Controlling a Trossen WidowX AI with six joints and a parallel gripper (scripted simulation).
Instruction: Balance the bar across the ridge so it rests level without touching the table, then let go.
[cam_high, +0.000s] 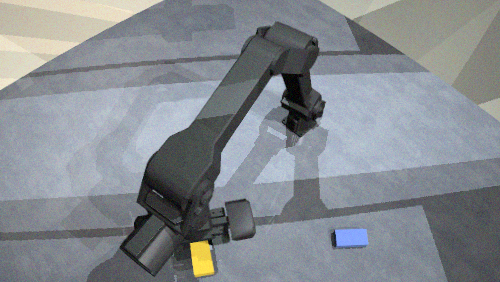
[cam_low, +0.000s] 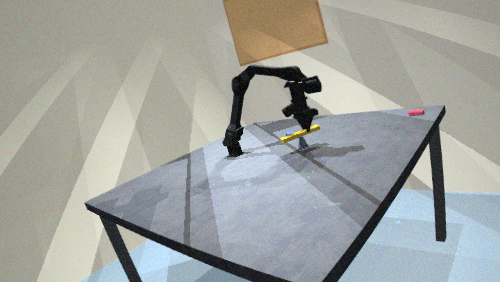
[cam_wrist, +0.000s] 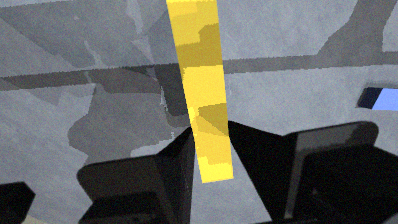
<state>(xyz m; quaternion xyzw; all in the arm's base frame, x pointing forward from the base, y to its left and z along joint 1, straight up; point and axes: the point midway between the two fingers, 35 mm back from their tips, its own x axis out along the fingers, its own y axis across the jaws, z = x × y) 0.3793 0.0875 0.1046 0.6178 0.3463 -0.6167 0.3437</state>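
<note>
My gripper tip is 30 mm to the left of the yellow bar and 20 mm past it. The rest, counted from my gripper tip: red block (410 mm to the left, 360 mm ahead, 60 mm below); then grey ridge (40 mm below, 30 mm to the right, 20 mm behind); then blue block (240 mm behind, 180 mm to the left, 60 mm below).
</note>
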